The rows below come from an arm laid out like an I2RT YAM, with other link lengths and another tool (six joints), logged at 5 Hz.
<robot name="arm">
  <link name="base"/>
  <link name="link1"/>
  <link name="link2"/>
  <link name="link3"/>
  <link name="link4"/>
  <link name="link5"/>
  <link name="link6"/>
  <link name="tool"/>
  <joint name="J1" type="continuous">
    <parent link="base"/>
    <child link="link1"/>
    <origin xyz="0 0 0.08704" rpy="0 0 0"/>
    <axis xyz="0 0 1"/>
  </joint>
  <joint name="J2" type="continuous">
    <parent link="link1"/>
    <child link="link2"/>
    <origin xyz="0.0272 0.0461 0.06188" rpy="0 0 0"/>
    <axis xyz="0 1 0"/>
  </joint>
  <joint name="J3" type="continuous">
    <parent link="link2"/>
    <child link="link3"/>
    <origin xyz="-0.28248 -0.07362 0" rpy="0 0 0"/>
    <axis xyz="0 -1 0"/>
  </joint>
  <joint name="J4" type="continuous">
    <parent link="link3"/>
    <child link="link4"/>
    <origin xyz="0.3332 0.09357 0.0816" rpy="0 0 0"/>
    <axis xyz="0 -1 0"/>
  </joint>
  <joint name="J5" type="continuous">
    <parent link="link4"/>
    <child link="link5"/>
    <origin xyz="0.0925 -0.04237 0.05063" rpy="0 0 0"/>
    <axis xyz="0 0 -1"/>
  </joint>
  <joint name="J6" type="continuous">
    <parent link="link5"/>
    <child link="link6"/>
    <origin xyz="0.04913 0 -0.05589" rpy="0 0 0"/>
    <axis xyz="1 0 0"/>
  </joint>
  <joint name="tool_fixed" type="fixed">
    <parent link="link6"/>
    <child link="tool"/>
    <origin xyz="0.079 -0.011 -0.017" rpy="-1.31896 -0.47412 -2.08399"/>
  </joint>
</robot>
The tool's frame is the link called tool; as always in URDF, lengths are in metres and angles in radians. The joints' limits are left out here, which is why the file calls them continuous.
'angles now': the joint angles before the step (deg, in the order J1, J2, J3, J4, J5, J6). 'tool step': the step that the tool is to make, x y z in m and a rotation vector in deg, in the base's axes. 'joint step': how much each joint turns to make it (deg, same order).
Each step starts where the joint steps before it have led.
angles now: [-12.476, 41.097, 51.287, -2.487, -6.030, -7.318]
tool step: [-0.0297, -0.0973, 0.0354, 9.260, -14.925, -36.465]
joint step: [-5.316, 4.604, 1.580, 14.308, 33.259, 5.239]
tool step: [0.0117, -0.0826, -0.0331, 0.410, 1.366, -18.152]
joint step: [-8.471, 11.611, -0.057, 12.314, 9.097, -3.908]
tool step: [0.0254, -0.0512, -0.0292, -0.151, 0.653, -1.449]
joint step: [-5.314, 9.624, 1.320, 7.229, -3.799, 1.019]
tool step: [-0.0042, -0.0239, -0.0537, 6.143, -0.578, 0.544]
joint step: [-3.615, 1.240, -4.247, -1.268, -2.588, 7.422]
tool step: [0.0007, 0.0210, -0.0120, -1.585, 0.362, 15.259]
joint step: [-2.332, -6.135, -6.431, 0.125, -17.530, 2.255]
